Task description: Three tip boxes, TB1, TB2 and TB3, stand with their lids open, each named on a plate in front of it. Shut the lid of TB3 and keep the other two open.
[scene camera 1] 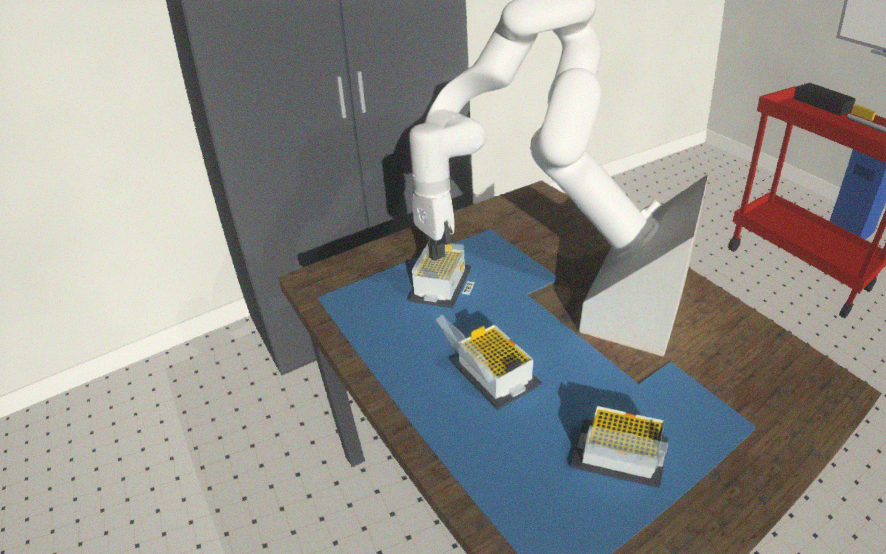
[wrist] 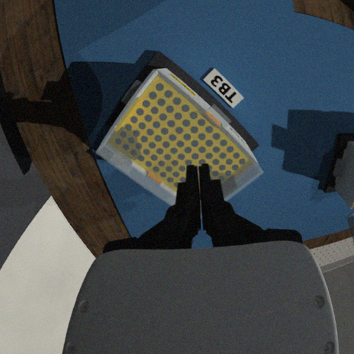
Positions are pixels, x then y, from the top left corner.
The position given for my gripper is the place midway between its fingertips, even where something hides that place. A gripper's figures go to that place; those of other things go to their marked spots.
Scene:
My gripper (scene camera 1: 437,257): 1.25 m from the lens. A clear lid (scene camera 1: 443,268) is 1.23 m from the lens.

